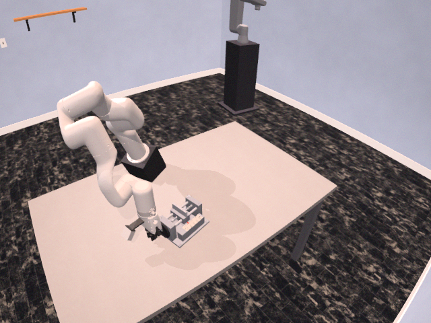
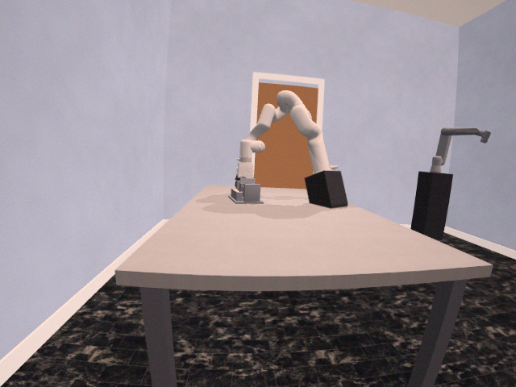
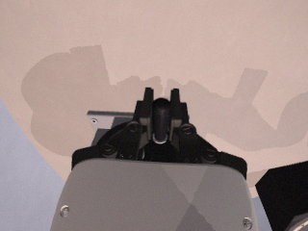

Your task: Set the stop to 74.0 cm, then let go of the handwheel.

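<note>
The sliding stop block is 2 cm behind my hand, 15 cm to the left of it and 4 cm above it. From my hand the other things lie so: handwheel knob (1 cm to the left); then black handwheel (2 cm to the left).
</note>
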